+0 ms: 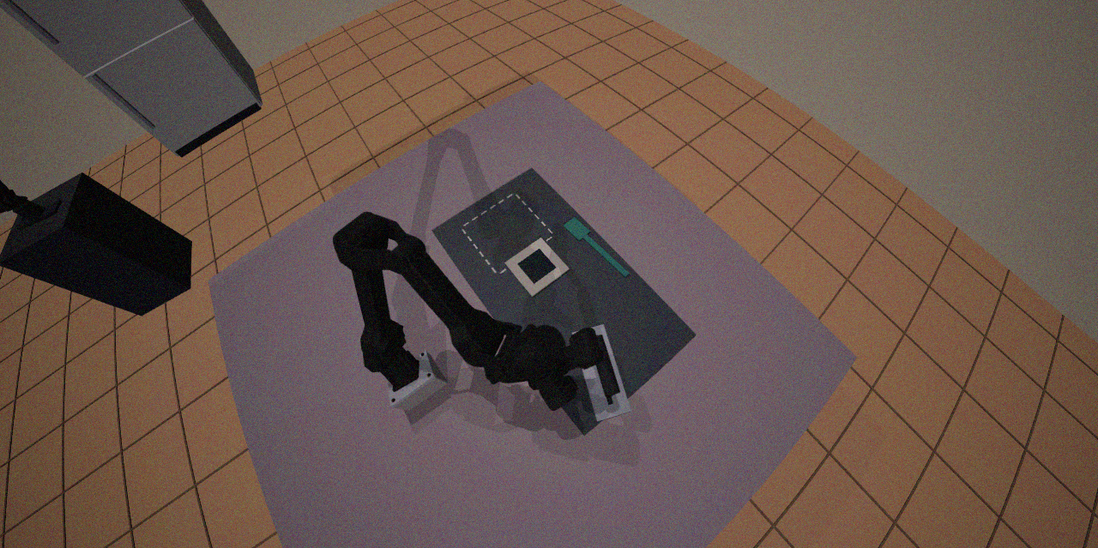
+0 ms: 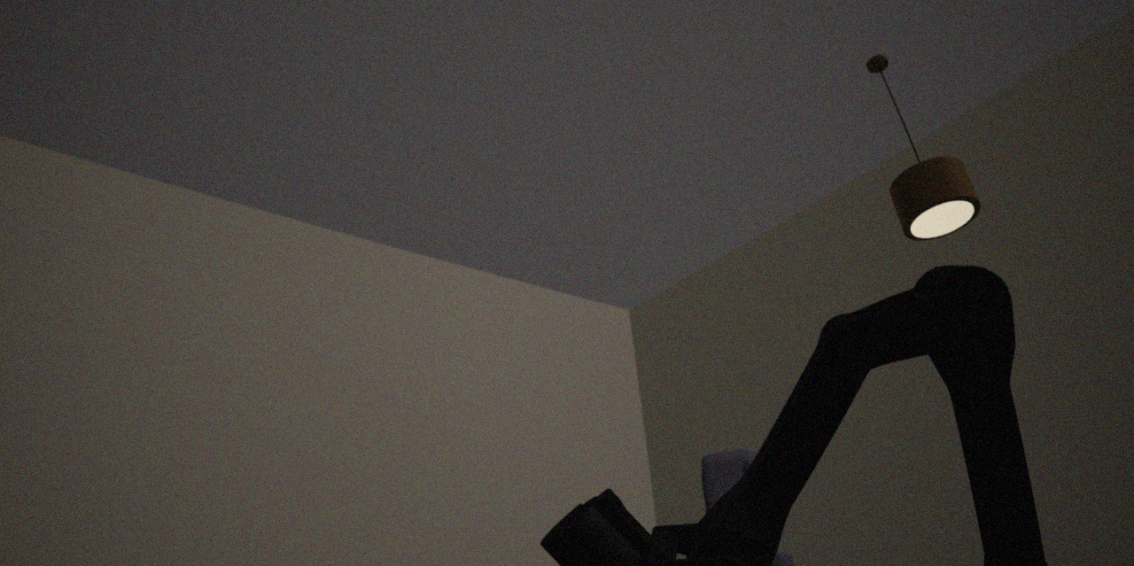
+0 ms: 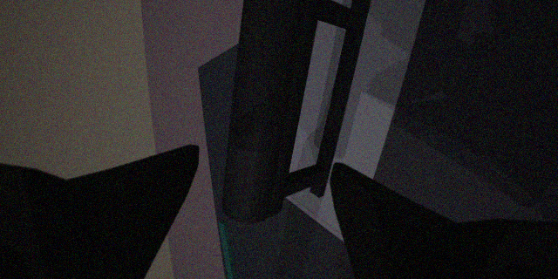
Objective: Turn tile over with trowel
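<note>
My gripper tip is now 2 cm short of the trowel and 5 cm above it. The rest, counted from my gripper tip: tan tile 2 cm ahead, 27 cm to the left, 8 cm below; then teal T-shaped piece 17 cm ahead, 26 cm to the left, 8 cm below.
</note>
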